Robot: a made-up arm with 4 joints. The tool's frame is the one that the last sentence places.
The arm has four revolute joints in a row. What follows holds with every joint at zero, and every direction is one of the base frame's. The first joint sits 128.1 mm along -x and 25.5 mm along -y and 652.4 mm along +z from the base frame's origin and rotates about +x. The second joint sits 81.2 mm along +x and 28.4 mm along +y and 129.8 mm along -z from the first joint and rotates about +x. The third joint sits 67.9 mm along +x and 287 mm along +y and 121.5 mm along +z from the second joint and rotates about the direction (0.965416, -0.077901, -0.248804). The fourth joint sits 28.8 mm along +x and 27.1 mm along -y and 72.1 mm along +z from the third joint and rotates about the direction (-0.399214, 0.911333, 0.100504). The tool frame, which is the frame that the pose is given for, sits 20 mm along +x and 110.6 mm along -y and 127.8 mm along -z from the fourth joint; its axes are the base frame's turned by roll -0.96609, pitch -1.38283 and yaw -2.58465 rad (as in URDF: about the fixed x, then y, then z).
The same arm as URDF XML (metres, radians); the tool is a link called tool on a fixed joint. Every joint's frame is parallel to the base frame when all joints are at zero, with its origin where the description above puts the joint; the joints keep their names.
<robot name="arm">
<joint name="joint 1" type="continuous"><parent link="base"/><child link="link1"/><origin xyz="-0.1281 -0.0255 0.6524" rpy="0 0 0"/><axis xyz="1 0 0"/></joint>
<joint name="joint 2" type="continuous"><parent link="link1"/><child link="link2"/><origin xyz="0.0812 0.0284 -0.1298" rpy="0 0 0"/><axis xyz="1 0 0"/></joint>
<joint name="joint 3" type="continuous"><parent link="link2"/><child link="link3"/><origin xyz="0.0679 0.287 0.1215" rpy="0 0 0"/><axis xyz="0.965416 -0.077901 -0.248804"/></joint>
<joint name="joint 4" type="continuous"><parent link="link3"/><child link="link4"/><origin xyz="0.0288 -0.0271 0.0721" rpy="0 0 0"/><axis xyz="-0.399214 0.911333 0.100504"/></joint>
<joint name="tool_joint" type="fixed"><parent link="link4"/><child link="tool"/><origin xyz="0.02 -0.1106 -0.1278" rpy="-0.9661 -1.3828 -2.5846"/></joint>
<link name="base"/>
<link name="link1"/>
<link name="link2"/>
<link name="link3"/>
<link name="link4"/>
<link name="tool"/>
</robot>

